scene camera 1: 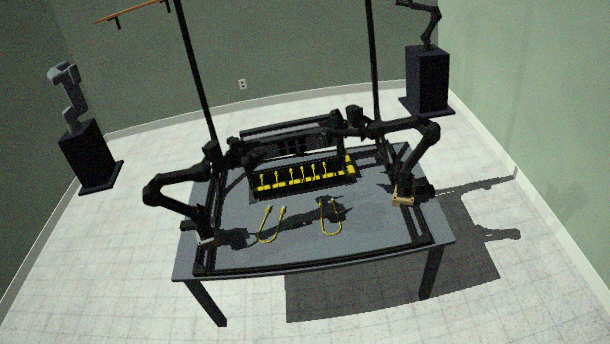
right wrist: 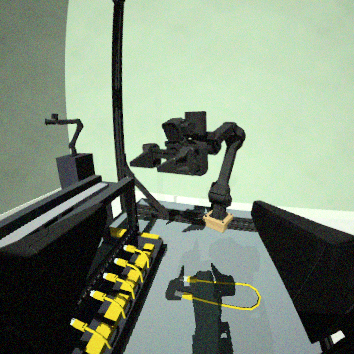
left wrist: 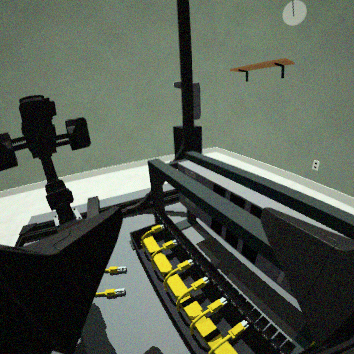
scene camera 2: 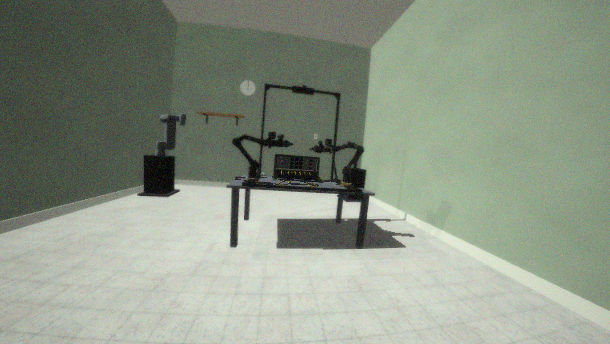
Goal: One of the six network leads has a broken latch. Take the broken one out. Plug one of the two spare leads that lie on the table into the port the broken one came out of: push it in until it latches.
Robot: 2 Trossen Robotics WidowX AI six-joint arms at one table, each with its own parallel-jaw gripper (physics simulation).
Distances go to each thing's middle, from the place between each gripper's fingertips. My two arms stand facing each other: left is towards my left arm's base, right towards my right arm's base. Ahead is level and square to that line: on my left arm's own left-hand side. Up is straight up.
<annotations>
I see my left gripper 20 cm past the rack box (scene camera 1: 272, 151), 16 cm above it and 10 cm to the left of it.
My right gripper is now 310 mm past the rack box, 120 mm to the right of it and 190 mm above it.
</annotations>
